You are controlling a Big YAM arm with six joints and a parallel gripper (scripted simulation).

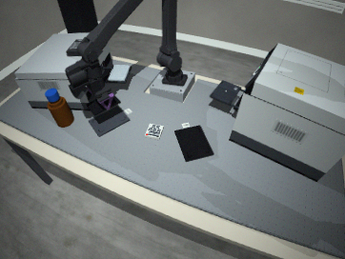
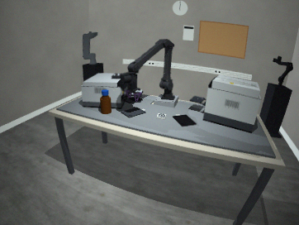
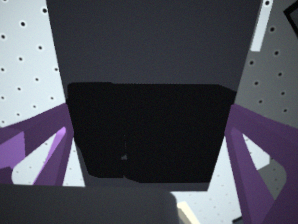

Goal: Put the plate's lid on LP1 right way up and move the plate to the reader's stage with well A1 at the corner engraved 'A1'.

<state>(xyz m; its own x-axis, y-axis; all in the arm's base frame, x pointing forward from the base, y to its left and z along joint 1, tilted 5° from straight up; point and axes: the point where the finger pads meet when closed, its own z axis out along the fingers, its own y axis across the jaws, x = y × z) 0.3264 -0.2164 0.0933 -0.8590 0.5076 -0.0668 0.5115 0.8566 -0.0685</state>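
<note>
Right now my hand is 11 cm above the LP1 pad. From my hand the other things lie so: label (11 cm below, 8 cm behind, 6 cm to the left); then lidded plate (right at my hand); then brown capped bottle (21 cm to the right, 7 cm ahead).
</note>
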